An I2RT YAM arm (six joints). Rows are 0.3 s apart.
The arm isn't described. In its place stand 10 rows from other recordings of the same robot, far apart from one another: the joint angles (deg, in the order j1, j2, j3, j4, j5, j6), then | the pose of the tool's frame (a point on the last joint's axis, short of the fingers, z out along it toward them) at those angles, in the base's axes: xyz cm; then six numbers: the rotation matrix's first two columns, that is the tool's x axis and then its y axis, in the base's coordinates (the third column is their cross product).
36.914 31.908 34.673 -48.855 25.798 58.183 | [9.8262, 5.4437, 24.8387, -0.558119, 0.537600, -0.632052, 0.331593, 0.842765, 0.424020]
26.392 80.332 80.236 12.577 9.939 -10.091 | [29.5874, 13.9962, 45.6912, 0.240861, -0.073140, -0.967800, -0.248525, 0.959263, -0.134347]
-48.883 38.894 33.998 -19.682 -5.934 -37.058 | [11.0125, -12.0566, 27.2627, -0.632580, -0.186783, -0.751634, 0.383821, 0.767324, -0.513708]
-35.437 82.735 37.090 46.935 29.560 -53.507 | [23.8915, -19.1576, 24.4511, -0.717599, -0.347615, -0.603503, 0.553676, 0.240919, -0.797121]
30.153 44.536 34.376 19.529 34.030 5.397 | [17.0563, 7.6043, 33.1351, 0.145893, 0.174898, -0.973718, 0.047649, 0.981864, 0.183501]
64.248 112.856 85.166 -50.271 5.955 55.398 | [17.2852, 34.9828, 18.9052, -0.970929, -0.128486, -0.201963, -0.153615, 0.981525, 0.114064]
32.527 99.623 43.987 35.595 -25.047 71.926 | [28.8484, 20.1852, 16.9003, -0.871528, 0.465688, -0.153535, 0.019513, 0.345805, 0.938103]
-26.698 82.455 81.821 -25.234 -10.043 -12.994 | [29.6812, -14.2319, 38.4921, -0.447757, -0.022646, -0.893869, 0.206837, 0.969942, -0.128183]
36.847 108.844 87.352 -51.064 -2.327 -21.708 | [30.9677, 23.3871, 22.4887, -0.484067, -0.824574, -0.292841, -0.848119, 0.524486, -0.074891]
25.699 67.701 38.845 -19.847 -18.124 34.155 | [20.6529, 11.1681, 21.1055, -0.895461, 0.161214, -0.414921, -0.114047, 0.817913, 0.563925]
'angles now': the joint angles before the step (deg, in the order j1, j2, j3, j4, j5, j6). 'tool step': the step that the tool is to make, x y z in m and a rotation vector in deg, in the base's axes. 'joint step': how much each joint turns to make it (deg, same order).
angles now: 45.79, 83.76, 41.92, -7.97, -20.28, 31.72
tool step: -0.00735, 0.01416, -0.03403, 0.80, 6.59, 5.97
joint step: 2.27, 7.18, -1.58, 5.02, -6.50, 0.46
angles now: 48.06, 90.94, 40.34, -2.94, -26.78, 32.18
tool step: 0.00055, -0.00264, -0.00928, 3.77, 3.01, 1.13
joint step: -0.98, 1.40, -2.05, 4.88, -5.07, 1.37
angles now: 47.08, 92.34, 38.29, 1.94, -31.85, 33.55
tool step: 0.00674, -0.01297, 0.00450, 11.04, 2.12, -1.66
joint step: -3.63, -1.72, -4.74, 12.93, -8.14, 6.01
